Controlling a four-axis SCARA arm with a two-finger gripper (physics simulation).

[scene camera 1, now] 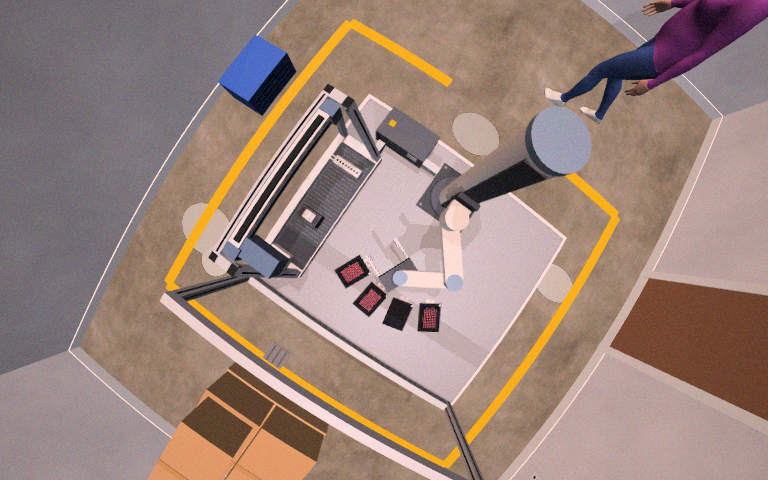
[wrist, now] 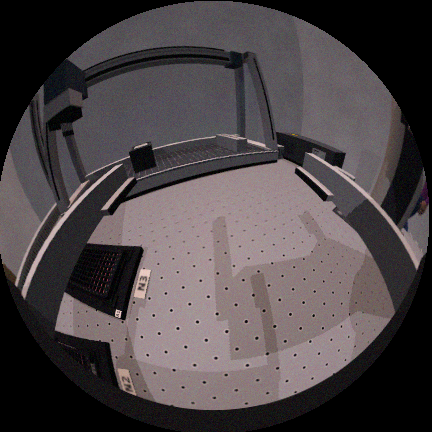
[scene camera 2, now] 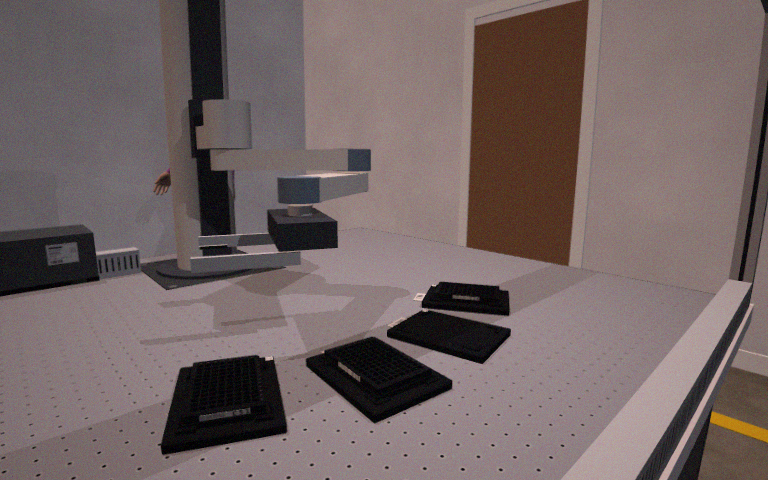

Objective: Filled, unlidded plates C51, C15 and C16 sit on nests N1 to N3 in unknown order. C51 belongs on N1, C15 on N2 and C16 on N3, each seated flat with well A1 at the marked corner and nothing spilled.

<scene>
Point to a plate C16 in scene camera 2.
At 452, 292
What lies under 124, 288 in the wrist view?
A nest N3.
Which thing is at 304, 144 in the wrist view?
A dark grey box.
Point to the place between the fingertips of my gripper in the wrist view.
215, 159
</scene>
